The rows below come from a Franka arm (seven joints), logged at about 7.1 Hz.
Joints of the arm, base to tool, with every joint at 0 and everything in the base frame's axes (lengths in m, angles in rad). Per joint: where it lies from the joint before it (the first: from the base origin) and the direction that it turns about. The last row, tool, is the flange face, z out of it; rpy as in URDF.
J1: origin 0 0 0.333 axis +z
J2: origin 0 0 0 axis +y
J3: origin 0 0 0.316 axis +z
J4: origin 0.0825 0 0 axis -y
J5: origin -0.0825 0 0.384 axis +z
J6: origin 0 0 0 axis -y
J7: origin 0.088 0 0 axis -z
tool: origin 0 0 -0.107 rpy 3.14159 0 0
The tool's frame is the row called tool.
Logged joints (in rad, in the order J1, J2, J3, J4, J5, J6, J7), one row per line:
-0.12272, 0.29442, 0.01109, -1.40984, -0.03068, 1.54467, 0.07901
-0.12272, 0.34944, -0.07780, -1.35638, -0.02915, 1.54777, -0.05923
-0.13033, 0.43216, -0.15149, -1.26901, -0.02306, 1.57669, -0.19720
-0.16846, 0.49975, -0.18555, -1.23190, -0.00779, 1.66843, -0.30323
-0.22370, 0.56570, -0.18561, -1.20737, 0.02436, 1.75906, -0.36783
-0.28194, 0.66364, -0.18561, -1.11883, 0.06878, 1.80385, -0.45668
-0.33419, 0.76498, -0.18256, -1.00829, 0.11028, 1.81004, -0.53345
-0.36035, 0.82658, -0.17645, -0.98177, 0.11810, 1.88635, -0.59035
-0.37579, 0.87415, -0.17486, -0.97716, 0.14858, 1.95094, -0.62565
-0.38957, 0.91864, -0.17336, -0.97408, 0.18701, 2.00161, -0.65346
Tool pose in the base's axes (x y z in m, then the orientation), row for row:
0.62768, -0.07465, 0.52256, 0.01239, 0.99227, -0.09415, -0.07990
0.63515, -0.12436, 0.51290, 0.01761, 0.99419, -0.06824, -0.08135
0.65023, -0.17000, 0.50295, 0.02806, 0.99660, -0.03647, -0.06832
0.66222, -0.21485, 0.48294, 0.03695, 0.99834, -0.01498, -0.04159
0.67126, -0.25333, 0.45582, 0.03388, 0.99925, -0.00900, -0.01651
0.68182, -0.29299, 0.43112, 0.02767, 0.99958, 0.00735, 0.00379
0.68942, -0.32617, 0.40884, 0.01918, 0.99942, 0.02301, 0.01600
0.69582, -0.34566, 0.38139, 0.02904, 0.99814, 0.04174, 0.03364
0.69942, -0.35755, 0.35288, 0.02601, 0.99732, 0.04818, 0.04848
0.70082, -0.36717, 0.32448, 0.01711, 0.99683, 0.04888, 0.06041
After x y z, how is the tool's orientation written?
As a quaternion, w x y z.
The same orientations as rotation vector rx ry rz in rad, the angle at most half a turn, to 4 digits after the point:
3.0930, -0.2935, -0.2491
3.0888, -0.2120, -0.2527
3.0762, -0.1126, -0.2109
3.0647, -0.0460, -0.1277
3.0733, -0.0277, -0.0508
3.0861, 0.0227, 0.0117
3.1020, 0.0714, 0.0497
3.0791, 0.1288, 0.1038
3.0823, 0.1489, 0.1498
3.0980, 0.1519, 0.1877

